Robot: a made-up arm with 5 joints.
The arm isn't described. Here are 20 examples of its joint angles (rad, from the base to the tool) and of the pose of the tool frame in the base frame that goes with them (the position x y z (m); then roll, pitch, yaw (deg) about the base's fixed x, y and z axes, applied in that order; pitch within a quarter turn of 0, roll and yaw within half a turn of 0).
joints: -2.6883 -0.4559 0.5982 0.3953 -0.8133
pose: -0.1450 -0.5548 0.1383 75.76 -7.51 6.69
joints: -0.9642 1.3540 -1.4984 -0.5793 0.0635
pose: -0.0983 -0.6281 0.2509 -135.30 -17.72 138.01
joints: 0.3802 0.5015 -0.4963 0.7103 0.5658
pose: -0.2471 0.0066 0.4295 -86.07 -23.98 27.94
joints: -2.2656 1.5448 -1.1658 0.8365 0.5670
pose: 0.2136 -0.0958 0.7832 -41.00 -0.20 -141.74
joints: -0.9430 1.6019 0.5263 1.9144 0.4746
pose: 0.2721 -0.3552 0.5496 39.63 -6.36 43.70
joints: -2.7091 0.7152 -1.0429 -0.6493 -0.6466
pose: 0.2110 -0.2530 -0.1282 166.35 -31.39 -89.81
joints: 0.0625 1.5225 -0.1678 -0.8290 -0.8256
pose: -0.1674 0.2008 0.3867 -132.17 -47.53 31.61
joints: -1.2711 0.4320 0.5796 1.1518 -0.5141
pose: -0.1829 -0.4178 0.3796 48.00 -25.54 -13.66
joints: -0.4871 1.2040 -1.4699 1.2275 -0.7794
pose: 0.0984 -0.6513 0.5496 -16.07 -42.31 67.64
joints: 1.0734 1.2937 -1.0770 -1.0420 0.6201
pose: 0.0632 0.1704 0.1797 -147.11 -7.46 -33.38
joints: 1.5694 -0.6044 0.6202 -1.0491 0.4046
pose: 0.4198 -0.3745 0.5601 -27.54 -39.74 161.99
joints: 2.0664 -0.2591 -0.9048 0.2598 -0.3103
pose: -0.0027 -0.1300 -0.2217 166.08 -31.41 0.44
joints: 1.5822 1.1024 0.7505 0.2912 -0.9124
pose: 0.3517 -0.2557 0.7356 -20.81 -37.79 173.15
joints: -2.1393 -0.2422 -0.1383 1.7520 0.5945
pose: 0.2772 -0.1579 0.2502 -105.29 -42.01 -128.59
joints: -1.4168 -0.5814 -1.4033 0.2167 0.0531
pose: 0.2449 -0.0958 -0.2387 160.20 -3.90 166.39
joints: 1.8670 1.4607 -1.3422 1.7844 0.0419
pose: -0.4154 -0.2681 0.5889 8.18 -22.16 -29.74
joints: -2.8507 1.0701 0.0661 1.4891 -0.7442
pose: 0.3209 -0.1498 0.5263 30.08 -11.11 110.49
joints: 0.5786 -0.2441 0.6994 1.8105 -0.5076
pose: -0.0452 -0.1614 -0.0133 113.92 -25.12 -124.05
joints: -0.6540 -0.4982 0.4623 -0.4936 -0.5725
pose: -0.1274 0.3454 0.2479 52.97 -33.68 -141.54
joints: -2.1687 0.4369 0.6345 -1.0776 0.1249
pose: -0.5163 -0.1212 0.5313 -94.29 -34.90 62.54
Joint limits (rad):
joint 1: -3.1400..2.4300
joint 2: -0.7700..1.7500
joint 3: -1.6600..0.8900
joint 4: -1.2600..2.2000
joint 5: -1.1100..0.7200
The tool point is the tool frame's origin. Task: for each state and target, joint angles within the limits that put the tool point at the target. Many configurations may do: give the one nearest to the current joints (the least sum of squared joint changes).
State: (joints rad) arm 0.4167 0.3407 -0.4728 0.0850 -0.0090
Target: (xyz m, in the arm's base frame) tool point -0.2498 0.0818 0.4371
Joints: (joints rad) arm 0.3152 0.6862 -0.3557 0.3906 0.1460
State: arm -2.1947 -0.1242 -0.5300 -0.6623 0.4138
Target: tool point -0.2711 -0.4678 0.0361
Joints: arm -2.5408 0.0291 -0.4009 -0.5386 0.3737
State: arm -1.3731 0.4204 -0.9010 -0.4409 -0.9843
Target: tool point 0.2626 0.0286 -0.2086
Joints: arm -1.4372 0.2809 -1.2039 -1.0368 -1.1100
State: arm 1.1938 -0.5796 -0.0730 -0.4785 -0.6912
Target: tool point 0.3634 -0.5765 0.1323
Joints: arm 1.8953 -0.4431 0.2454 -0.5099 -0.6703
